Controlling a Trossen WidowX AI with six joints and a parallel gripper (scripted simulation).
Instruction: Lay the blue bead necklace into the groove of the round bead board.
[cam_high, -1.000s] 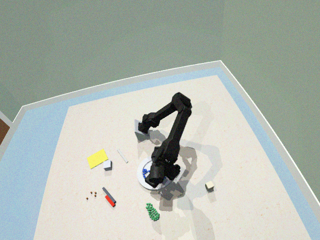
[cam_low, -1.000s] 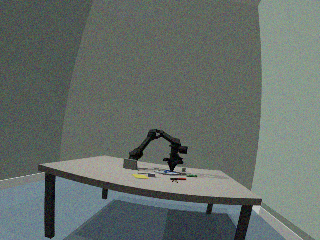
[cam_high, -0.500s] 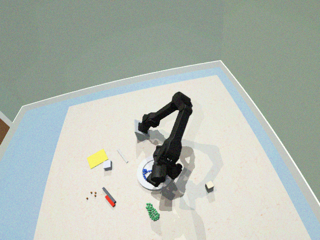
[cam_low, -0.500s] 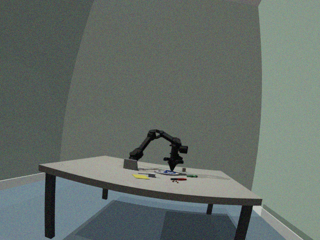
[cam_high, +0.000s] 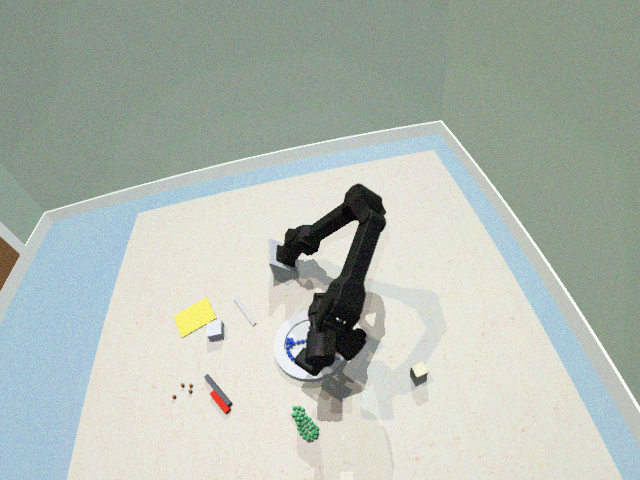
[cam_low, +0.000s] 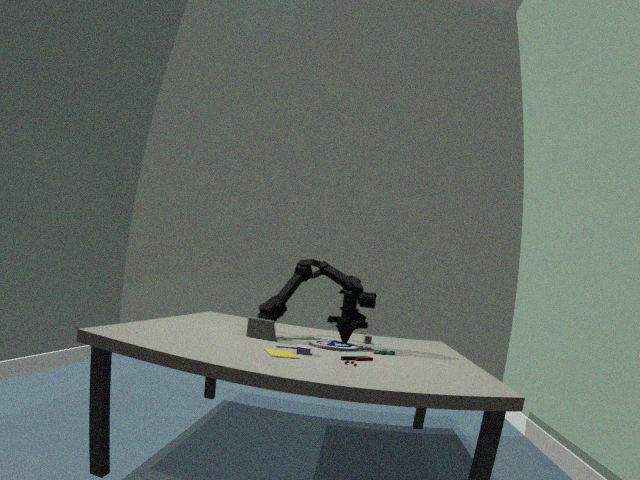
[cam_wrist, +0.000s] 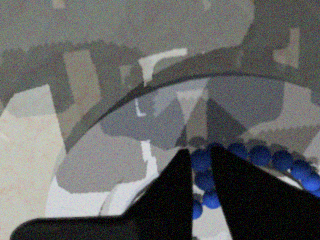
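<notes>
The round bead board is 40 mm behind my gripper tip, 60 mm to the right of it and 10 mm below it. Also, from my gripper tip: grey tool (90 mm ahead, 300 mm to the right, 10 mm below); cream cube (80 mm ahead, 200 mm to the left); stick (170 mm behind, 250 mm to the right, 10 mm below).
</notes>
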